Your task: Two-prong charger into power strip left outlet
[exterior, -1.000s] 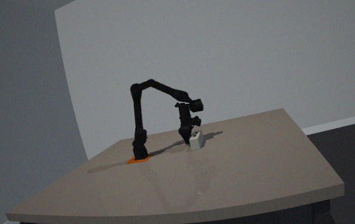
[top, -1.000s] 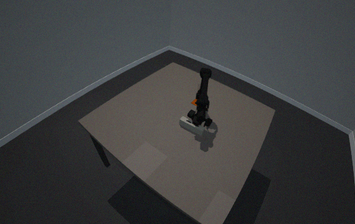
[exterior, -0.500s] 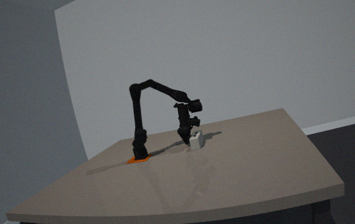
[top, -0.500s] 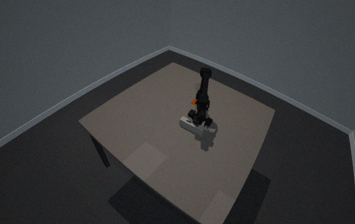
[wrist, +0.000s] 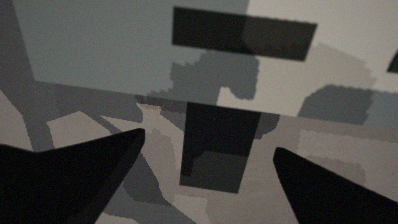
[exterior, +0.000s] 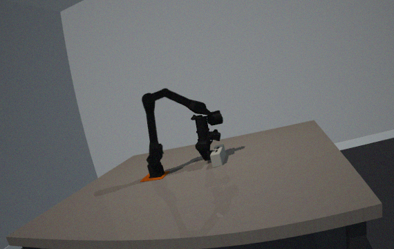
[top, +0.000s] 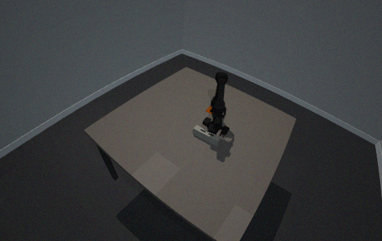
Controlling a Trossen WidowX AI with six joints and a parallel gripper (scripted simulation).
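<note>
Now: gripper tip 30 mm short of the black two-prong charger and 10 mm below it.
</note>
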